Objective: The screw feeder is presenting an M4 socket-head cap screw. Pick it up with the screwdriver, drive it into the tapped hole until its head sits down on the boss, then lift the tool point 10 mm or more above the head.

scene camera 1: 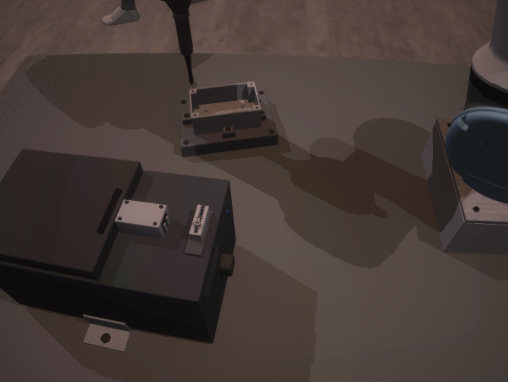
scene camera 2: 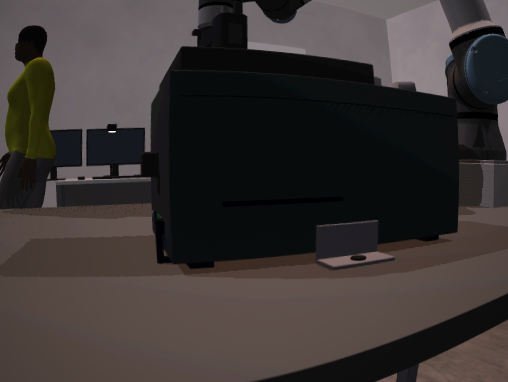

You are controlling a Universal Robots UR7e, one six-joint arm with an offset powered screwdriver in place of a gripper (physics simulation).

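The screwdriver tip (scene camera 1: 191,82) points down just above the rear left corner boss of the grey open box (scene camera 1: 227,122). A faint pale speck shows under the tip; whether it is a screw is too small to tell. The box sits on a dark fixture plate (scene camera 1: 227,143). Its corner bosses have holes. The black screw feeder (scene camera 1: 165,280) (scene camera 2: 310,150) has a pale slotted pick-up block (scene camera 1: 200,220) on top; I cannot tell whether a screw lies in it. In scene camera 2 the tool's dark body (scene camera 2: 230,31) shows behind the feeder, which hides its tip.
A white block (scene camera 1: 142,216) stands on the feeder. A small bracket (scene camera 1: 106,336) (scene camera 2: 347,245) lies at the feeder's foot. The arm's blue-capped joint (scene camera 1: 482,150) (scene camera 2: 490,69) is at the right. A person in yellow (scene camera 2: 32,105) stands beyond the table, near monitors (scene camera 2: 115,146).
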